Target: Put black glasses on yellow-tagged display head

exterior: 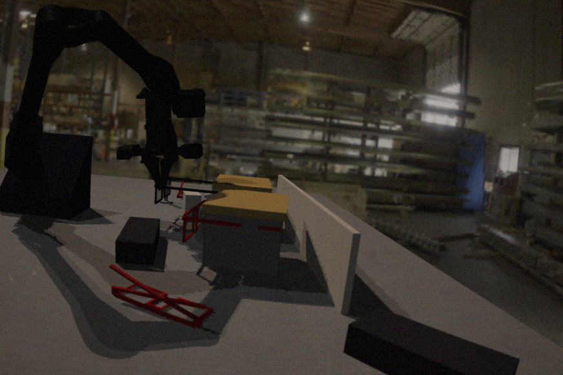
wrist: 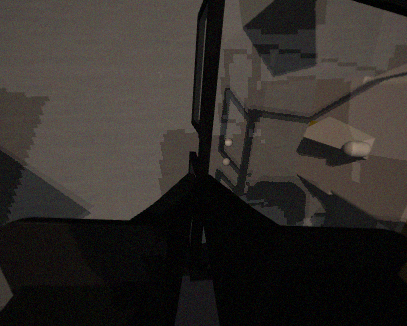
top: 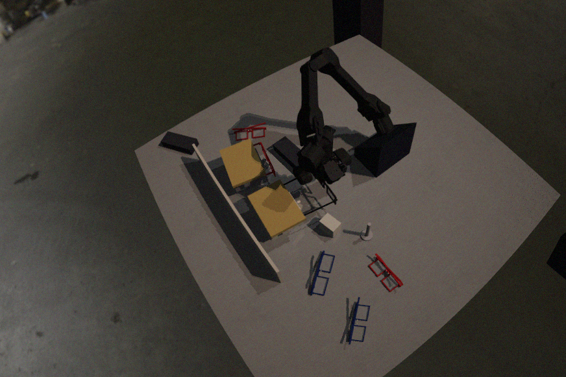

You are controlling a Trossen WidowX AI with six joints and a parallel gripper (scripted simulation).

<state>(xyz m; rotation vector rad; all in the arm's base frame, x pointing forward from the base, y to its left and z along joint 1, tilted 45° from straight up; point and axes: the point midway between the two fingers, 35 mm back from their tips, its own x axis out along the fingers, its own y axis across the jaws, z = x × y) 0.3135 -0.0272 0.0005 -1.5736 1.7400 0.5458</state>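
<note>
My gripper tip is 150 mm short of the display head, 20 mm above it and 10 mm to the left of it. The rest, counted from my gripper tip: grey post stand 220 mm to the left, 50 mm below, 10 mm ahead; white block 120 mm to the left, 80 mm ahead, 50 mm below; white board 280 mm ahead, 140 mm to the right, 20 mm below.
</note>
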